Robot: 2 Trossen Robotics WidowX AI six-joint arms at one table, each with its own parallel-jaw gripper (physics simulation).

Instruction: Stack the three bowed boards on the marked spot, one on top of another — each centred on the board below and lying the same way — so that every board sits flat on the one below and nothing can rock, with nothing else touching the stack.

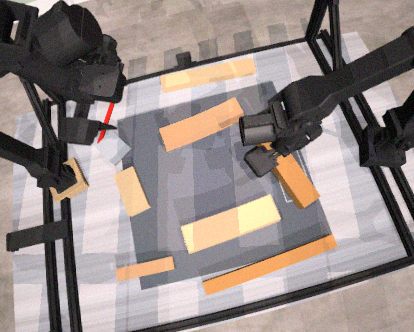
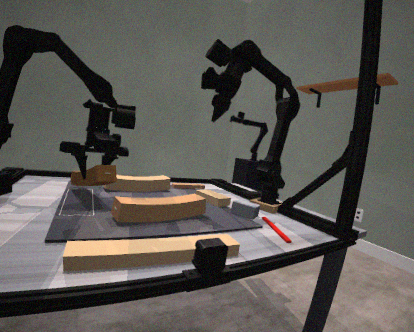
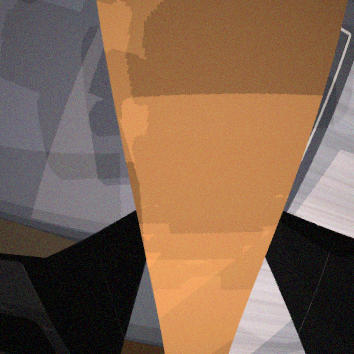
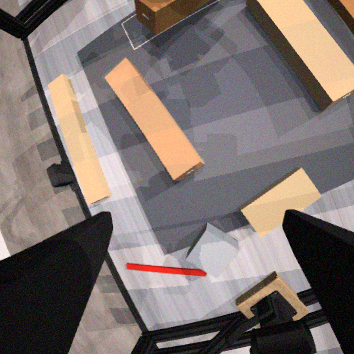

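Pixels of known places: left gripper, fingertip midpoint: (image 1: pixel 277 157) (image 3: pixel 202 212); right gripper, fingertip midpoint: (image 1: pixel 120 106) (image 2: pixel 214 117) (image 4: pixel 198 219); left arm's base, origin of the base link: (image 1: pixel 386 143); right arm's base, origin of the base link: (image 1: pixel 64 179) (image 2: pixel 268 201) (image 4: pixel 272 309).
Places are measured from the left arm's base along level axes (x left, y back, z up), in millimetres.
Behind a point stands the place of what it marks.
My left gripper (image 1: pixel 271 152) {x 77, y -288, z 6 mm} (image 2: pixel 95 166) (image 3: pixel 202 212) {x 77, y -288, z 6 mm} is shut on one end of an orange bowed board (image 1: pixel 296 181) {x 139, y -239, z 13 mm} (image 2: pixel 94 175) {x 9, y -316, z 31 mm} (image 3: pixel 218 140) {x 47, y -314, z 45 mm} (image 4: pixel 161 12) {x 37, y -357, z 49 mm}. The board hangs low and askew over the far end of the white marked rectangle (image 1: pixel 285 194) (image 2: pixel 76 215) (image 3: pixel 328 100) (image 4: pixel 128 36); I cannot tell whether it touches the mat. A second orange bowed board (image 1: pixel 202 123) {x -5, y -497, z -9 mm} (image 2: pixel 157 207) {x -48, y -492, z -16 mm} (image 4: pixel 154 119) {x -1, y -508, z -9 mm} and a pale bowed board (image 1: pixel 230 222) {x 255, y -387, z -9 mm} (image 2: pixel 138 182) {x 226, y -394, z -18 mm} (image 4: pixel 302 46) {x 250, y -410, z -9 mm} lie on the dark mat (image 1: pixel 150 184) {x 176, y -619, z -51 mm}. My right gripper (image 2: pixel 217 113) {x 103, y -618, z 230 mm} (image 4: pixel 198 219) {x 103, y -618, z 230 mm} is open and empty, high above the table's corner.
A long pale board (image 1: pixel 207 74) {x -194, y -514, z -33 mm} (image 2: pixel 140 251) {x -232, y -486, z -33 mm} lies by the frame rail with a black clamp (image 2: pixel 210 255) {x -253, y -593, z -19 mm}. A short pale board (image 1: pixel 131 190) {x 206, y -658, z -24 mm} (image 2: pixel 213 197) {x 162, y -658, z -27 mm}, a grey block (image 1: pixel 111 148) {x 96, y -745, z -17 mm} (image 2: pixel 245 209) {x 53, y -739, z -28 mm}, a red stick (image 1: pixel 105 123) (image 2: pixel 276 229) {x -34, y -805, z -51 mm} and two thin orange strips (image 1: pixel 144 268) {x 395, y -583, z -36 mm} (image 1: pixel 269 265) {x 342, y -281, z -33 mm} lie around.
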